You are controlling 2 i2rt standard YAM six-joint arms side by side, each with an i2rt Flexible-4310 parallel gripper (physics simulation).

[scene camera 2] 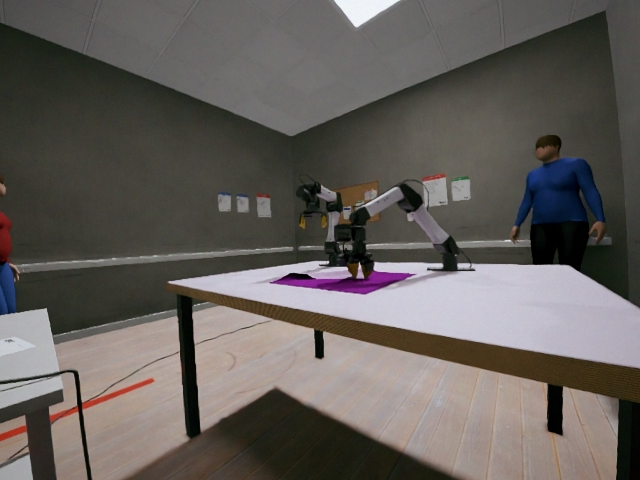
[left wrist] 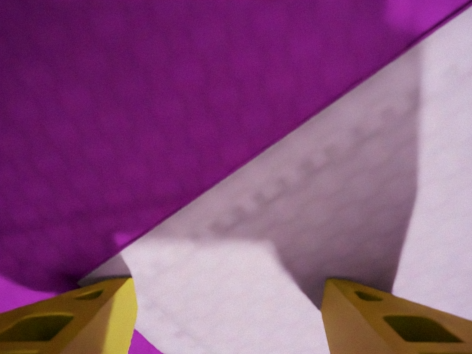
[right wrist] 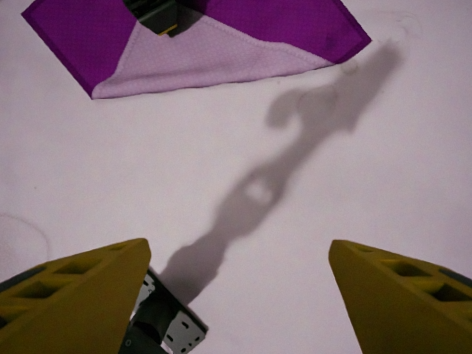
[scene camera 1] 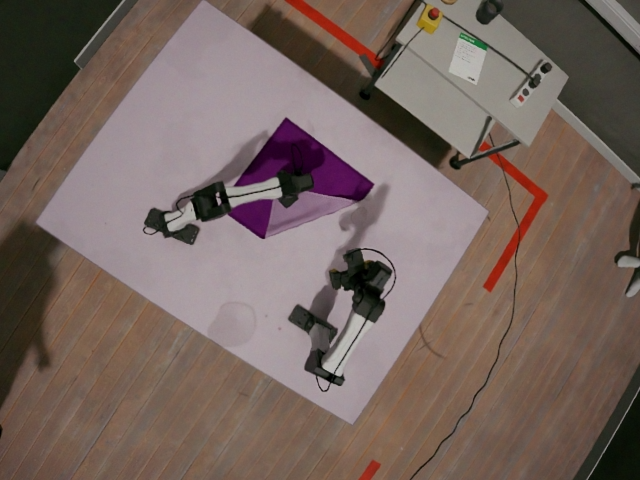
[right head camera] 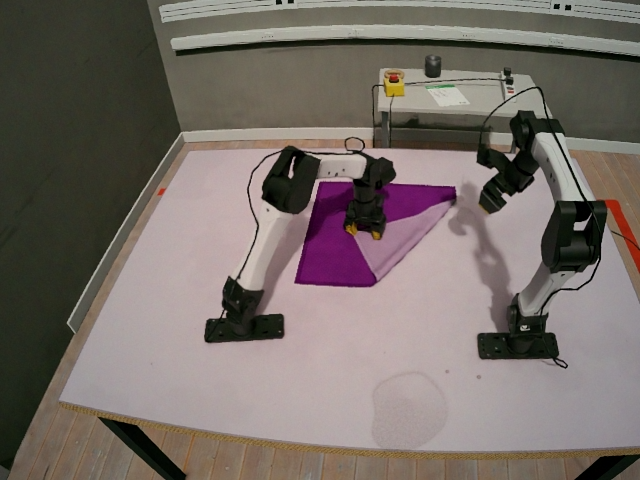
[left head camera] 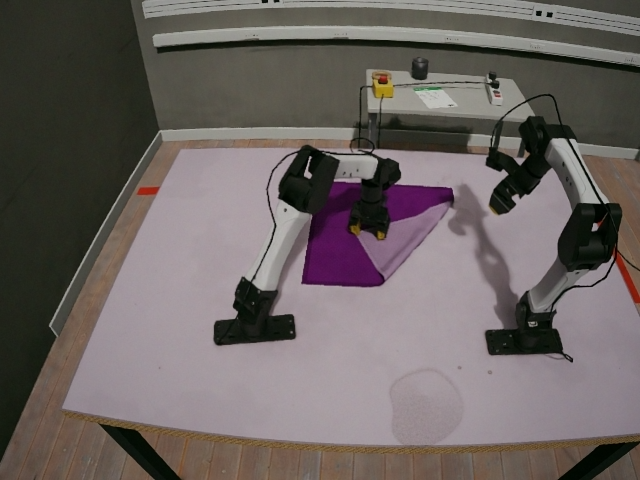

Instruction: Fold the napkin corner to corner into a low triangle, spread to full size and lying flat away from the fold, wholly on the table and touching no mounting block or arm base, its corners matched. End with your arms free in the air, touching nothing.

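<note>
The purple napkin [left head camera: 330, 258] [right head camera: 320, 258] [scene camera 1: 286, 136] [scene camera 2: 385, 280] [left wrist: 150, 100] [right wrist: 295, 20] lies on the table with one corner turned inward. The turned flap [left head camera: 405, 242] [right head camera: 398, 245] [scene camera 1: 294, 214] [right wrist: 175, 65] shows its pale underside, its tip near the napkin's middle; purple cloth lies uncovered around it. My left gripper [left head camera: 368, 232] [right head camera: 363, 233] [scene camera 2: 360, 276] [left wrist: 230, 292] is open, pointing down, its fingertips close above the flap's tip; contact is unclear. In the left wrist view one finger partly hides that tip. My right gripper [left head camera: 500, 207] [scene camera 2: 313, 223] [right wrist: 239, 247] is open in the air, away from the napkin.
The left arm's base [left head camera: 254, 329] [right head camera: 244, 328] stands front-left of the napkin and the right arm's base [left head camera: 523, 342] [right head camera: 516, 346] front-right. A side table [left head camera: 400, 105] [scene camera 1: 431, 118] with a yellow emergency-stop box [left head camera: 383, 88] stands beyond the far edge.
</note>
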